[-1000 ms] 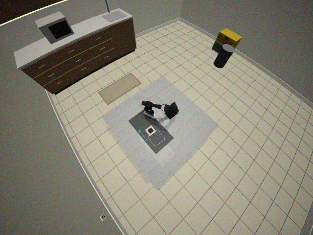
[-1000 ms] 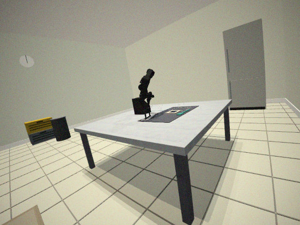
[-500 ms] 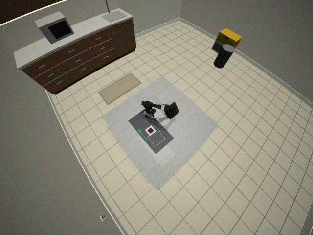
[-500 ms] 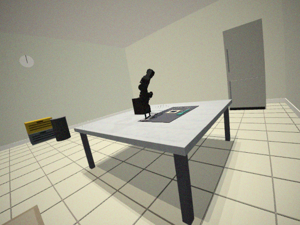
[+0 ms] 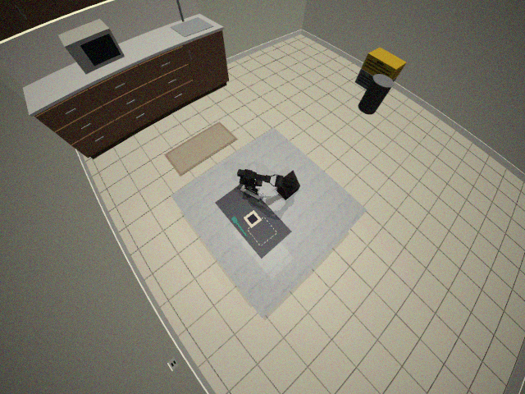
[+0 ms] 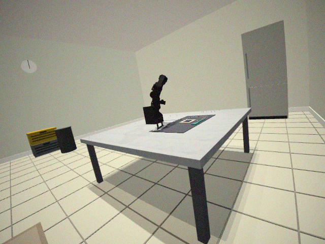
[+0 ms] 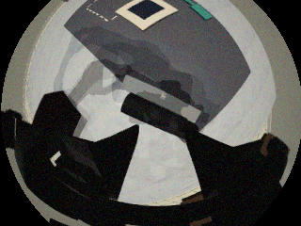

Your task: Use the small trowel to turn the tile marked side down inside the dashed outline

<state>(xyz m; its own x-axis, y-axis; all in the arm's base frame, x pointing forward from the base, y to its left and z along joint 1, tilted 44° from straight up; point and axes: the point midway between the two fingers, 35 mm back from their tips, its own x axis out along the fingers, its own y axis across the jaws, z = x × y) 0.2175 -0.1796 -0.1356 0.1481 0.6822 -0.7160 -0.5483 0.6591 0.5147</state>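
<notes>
My gripper tip is 70 mm above the trowel and 20 mm to the right of it. The rest, counted from my gripper tip: teal strip: 310 mm ahead, 130 mm to the left, 100 mm below; then tile: 190 mm ahead, 180 mm to the left, 100 mm below.
</notes>
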